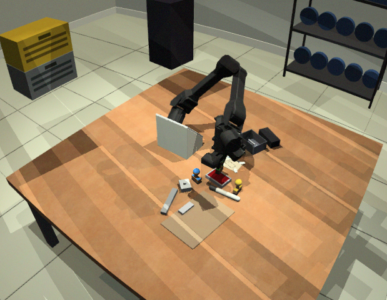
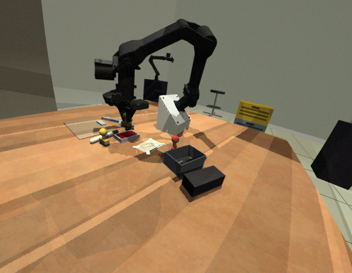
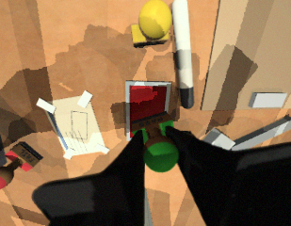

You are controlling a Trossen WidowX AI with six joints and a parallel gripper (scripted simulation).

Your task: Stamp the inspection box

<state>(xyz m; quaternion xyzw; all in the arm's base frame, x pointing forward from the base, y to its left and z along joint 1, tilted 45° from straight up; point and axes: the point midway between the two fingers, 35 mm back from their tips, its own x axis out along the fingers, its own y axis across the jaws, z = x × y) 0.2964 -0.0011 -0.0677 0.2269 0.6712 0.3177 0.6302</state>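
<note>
My gripper tip is now 70 mm above the red ink pad. Also, from my gripper tip: white marker 60 mm below, 50 mm to the right, 50 mm ahead; blue-knobbed stamp 70 mm to the right, 60 mm behind, 50 mm below; green-knobbed stamp right at my gripper tip.
</note>
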